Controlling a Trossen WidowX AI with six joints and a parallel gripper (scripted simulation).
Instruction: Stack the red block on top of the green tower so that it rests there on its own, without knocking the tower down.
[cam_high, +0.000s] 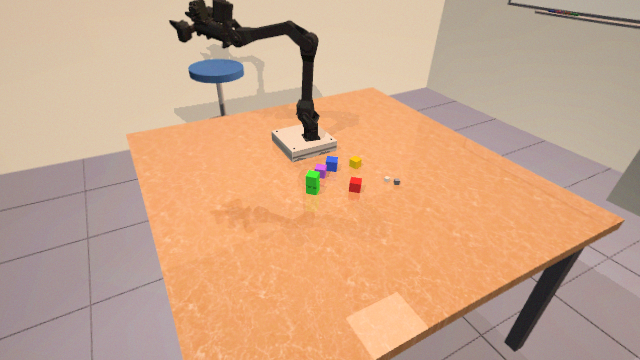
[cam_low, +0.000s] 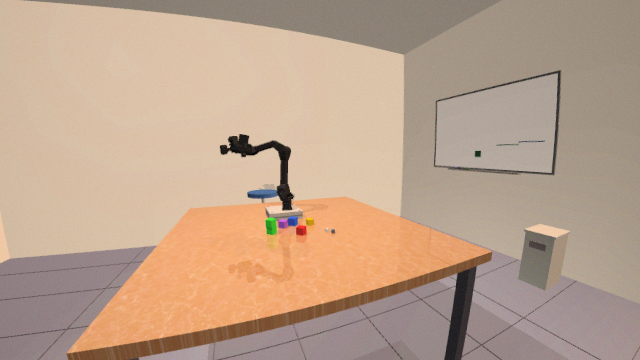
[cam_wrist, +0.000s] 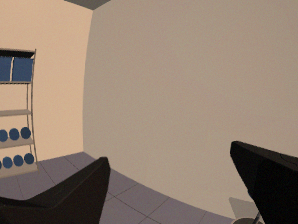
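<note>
My gripper tip is now 610 mm short of the red block, 490 mm to the right of it and 440 mm above it. Round my gripper tip: blue block: 460 mm ahead, 450 mm to the left, 430 mm below; purple block: 490 mm ahead, 440 mm below, 400 mm to the left; yellow block: 550 mm to the left, 470 mm ahead, 440 mm below.
</note>
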